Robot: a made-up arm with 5 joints.
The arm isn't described. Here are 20 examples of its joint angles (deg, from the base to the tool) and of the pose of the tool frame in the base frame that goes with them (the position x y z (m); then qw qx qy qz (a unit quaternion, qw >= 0)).
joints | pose
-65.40 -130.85 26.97 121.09 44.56 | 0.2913 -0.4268 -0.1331 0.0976 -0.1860 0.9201 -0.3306
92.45 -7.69 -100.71 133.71 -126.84 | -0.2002 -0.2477 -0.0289 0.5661 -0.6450 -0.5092 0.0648
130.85 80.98 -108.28 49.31 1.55 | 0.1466 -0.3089 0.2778 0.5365 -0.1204 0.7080 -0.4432
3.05 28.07 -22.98 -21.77 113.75 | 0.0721 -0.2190 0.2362 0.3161 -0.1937 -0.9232 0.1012
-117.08 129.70 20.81 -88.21 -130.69 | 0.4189 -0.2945 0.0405 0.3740 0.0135 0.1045 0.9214
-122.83 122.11 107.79 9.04 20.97 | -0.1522 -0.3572 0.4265 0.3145 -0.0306 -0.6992 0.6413
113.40 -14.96 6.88 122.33 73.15 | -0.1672 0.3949 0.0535 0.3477 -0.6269 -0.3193 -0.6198
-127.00 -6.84 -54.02 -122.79 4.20 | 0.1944 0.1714 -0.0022 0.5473 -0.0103 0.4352 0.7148
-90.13 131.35 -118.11 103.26 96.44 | 0.2272 0.2314 -0.0645 0.4584 0.3996 0.2472 0.7543
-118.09 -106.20 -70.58 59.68 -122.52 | -0.2087 0.2005 -0.2911 0.6754 0.4026 -0.1396 -0.6018
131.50 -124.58 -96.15 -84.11 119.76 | -0.2548 -0.3187 -0.1179 0.8543 -0.3392 -0.1393 -0.3685
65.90 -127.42 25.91 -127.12 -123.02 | 0.0920 0.0133 -0.3710 0.5271 0.0532 -0.8252 0.1961
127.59 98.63 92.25 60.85 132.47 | 0.0780 0.3972 0.2151 0.3009 0.1682 -0.4268 0.8361
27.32 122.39 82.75 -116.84 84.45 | 0.1882 0.2840 -0.0601 0.4665 0.8217 0.2892 0.1535
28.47 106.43 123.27 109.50 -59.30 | 0.4508 -0.2514 0.0865 0.3399 0.0398 0.9389 0.0374
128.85 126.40 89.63 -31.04 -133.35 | -0.4053 0.1911 0.4288 0.7925 -0.0093 0.4035 -0.4571
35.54 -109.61 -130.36 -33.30 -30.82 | -0.4632 0.3076 -0.3042 0.3103 0.7537 -0.1610 -0.5566
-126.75 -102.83 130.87 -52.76 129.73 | 0.0730 -0.3976 -0.3777 0.5355 0.0232 -0.5352 -0.6528
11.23 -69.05 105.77 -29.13 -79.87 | 0.4083 0.2444 -0.5535 0.0411 0.1646 -0.9237 -0.3436
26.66 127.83 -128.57 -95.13 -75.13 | -0.0451 -0.1503 0.4197 0.8109 -0.2183 -0.0489 0.5407
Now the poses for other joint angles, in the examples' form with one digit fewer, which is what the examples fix.
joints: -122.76 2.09 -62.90 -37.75 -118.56
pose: -0.232 0.339 0.115 0.400 0.535 -0.059 -0.741
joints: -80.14 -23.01 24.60 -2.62 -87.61
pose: -0.289 -0.514 -0.047 0.511 0.620 0.546 -0.238
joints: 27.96 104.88 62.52 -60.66 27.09
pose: 0.125 0.442 0.134 0.316 -0.813 -0.330 -0.361
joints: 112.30 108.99 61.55 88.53 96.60
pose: -0.048 0.449 0.177 0.322 -0.073 -0.141 0.933
